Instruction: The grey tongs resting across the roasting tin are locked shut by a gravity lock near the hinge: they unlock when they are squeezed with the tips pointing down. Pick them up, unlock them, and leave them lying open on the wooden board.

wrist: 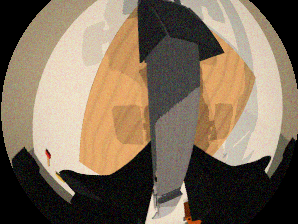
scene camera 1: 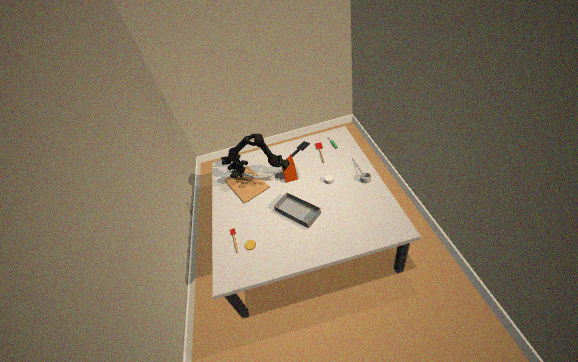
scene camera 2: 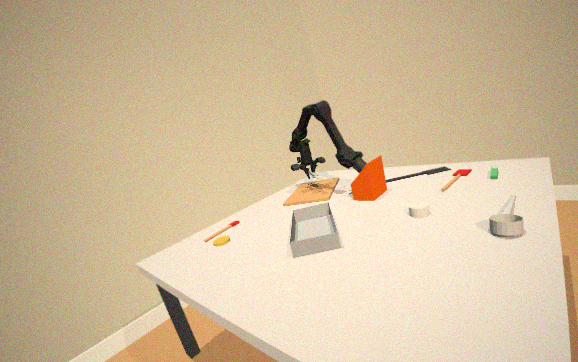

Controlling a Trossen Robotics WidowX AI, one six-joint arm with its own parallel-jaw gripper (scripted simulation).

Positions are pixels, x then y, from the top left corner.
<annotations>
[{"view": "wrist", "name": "gripper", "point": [167,141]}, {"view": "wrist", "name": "wooden board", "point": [116,126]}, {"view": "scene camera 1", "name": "wooden board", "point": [246,188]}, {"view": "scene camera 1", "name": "grey roasting tin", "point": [301,211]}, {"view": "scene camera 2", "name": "grey pot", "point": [507,224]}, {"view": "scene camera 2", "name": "wooden board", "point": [322,190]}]
</annotations>
